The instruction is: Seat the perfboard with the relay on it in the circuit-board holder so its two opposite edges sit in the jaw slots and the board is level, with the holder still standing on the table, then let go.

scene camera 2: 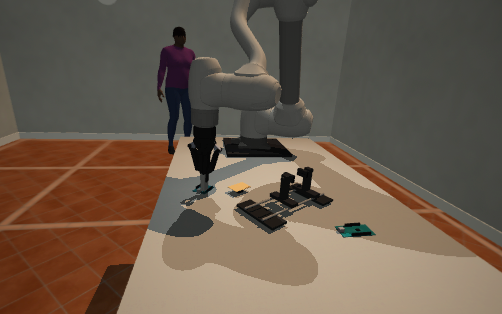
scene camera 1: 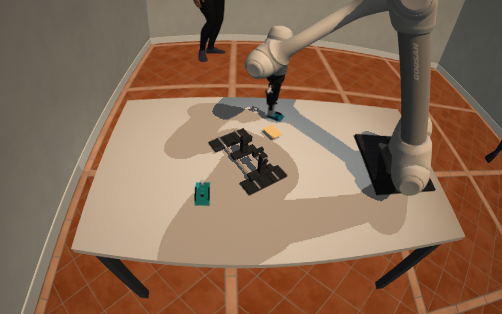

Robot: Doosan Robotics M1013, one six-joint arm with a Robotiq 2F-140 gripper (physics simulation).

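Places are measured from the arm's base along level axes (x ahead, y left, z up), in centimetres.
Where they show: gripper, between the fingertips: [scene camera 2: 204, 189] [scene camera 1: 270, 115]; arm's base, origin of its link: [scene camera 2: 253, 144].
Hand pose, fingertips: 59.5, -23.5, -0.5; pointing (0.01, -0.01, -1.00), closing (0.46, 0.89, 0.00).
Observation:
Each offset is from my fingertips to the centre of the thing, as dx, dy, dz. Level surfaces: height alone.
The orange-tan square board {-0.5, +12.6, +0.1} [scene camera 1: 272, 132] [scene camera 2: 239, 187], which looks like the perfboard, lies beside the holder, raised a little over something dark; no relay shows on its top. The black circuit-board holder {+9.9, +28.1, +4.9} [scene camera 1: 244, 141] [scene camera 2: 285, 188] stands on the table with its two jaw posts upright and no board between them. My gripper [scene camera 1: 271, 114] [scene camera 2: 204, 186] points down near the table's far edge in the scene camera 1 view. It is shut, its fingertips at a small teal board {-2.4, -0.5, -0.3} [scene camera 1: 278, 117] [scene camera 2: 209, 188] and partly hiding it. It is apart from the tan board.
A larger teal board {+24.4, +45.2, -0.3} [scene camera 1: 202, 188] [scene camera 2: 350, 232] with black strips lies on the table {dz -0.9} [scene camera 1: 125, 210] [scene camera 2: 225, 300], on the other side of the holder from my gripper. The arm's black base plate [scene camera 1: 369, 155] [scene camera 2: 257, 151] is at one end of the table. A person stands beyond the table.

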